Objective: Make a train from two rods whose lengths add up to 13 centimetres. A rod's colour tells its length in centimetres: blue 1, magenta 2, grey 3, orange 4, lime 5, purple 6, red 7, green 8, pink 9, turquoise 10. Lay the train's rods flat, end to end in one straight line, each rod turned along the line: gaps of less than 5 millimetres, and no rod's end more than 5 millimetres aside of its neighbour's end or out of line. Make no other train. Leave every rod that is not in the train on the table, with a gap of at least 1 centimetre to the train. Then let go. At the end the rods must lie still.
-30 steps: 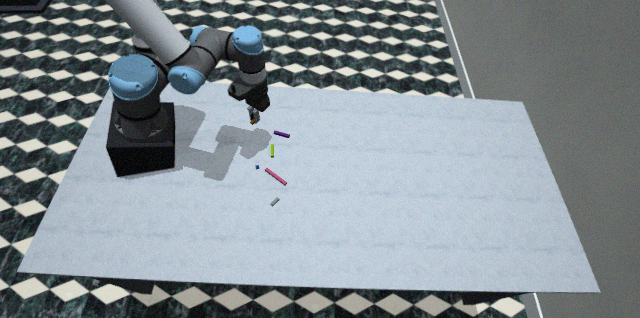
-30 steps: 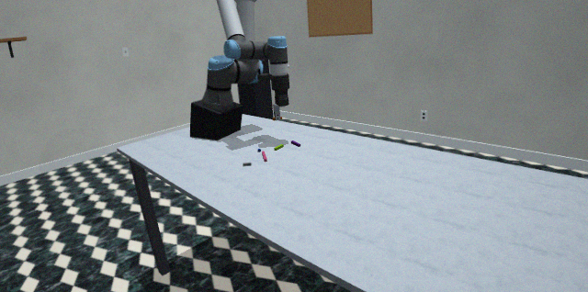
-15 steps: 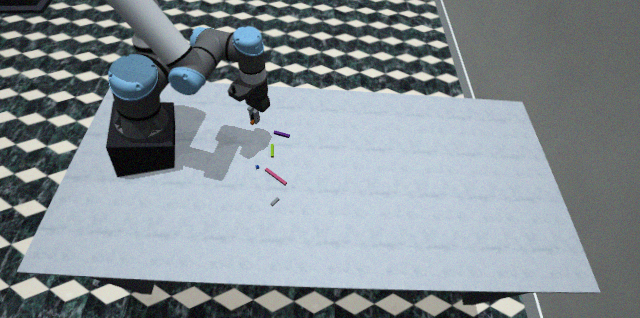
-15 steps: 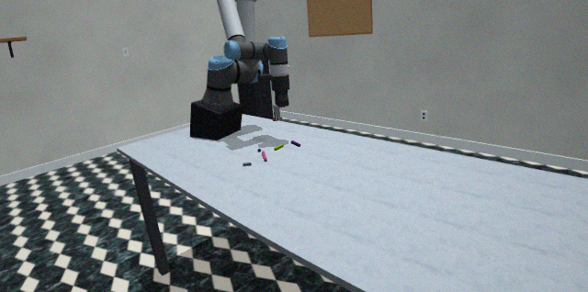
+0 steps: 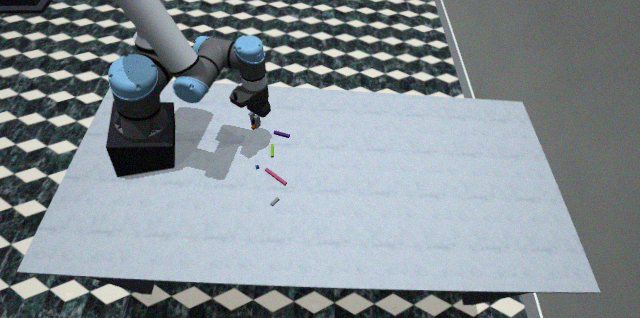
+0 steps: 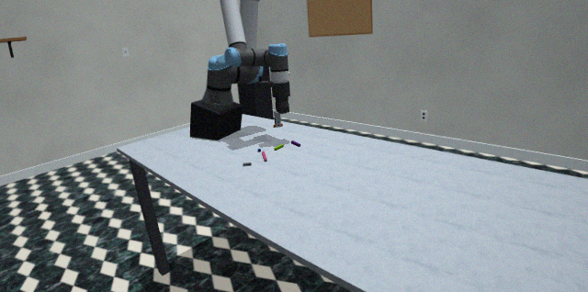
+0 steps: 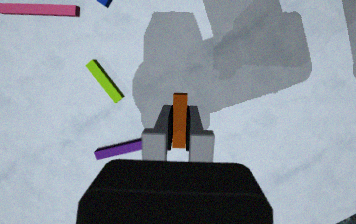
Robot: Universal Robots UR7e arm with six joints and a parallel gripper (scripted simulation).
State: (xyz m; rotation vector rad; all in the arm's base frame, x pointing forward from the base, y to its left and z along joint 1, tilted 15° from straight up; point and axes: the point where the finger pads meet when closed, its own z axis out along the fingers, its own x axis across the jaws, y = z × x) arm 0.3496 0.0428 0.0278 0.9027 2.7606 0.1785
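My gripper is now 50 mm short of the lime rod, 60 mm to the left of it and 80 mm above it. Also, from my hand: small blue rod: 130 mm to the right, 80 mm below; orange rod: 10 mm below; purple rod: 90 mm ahead, 10 mm to the left, 80 mm below.
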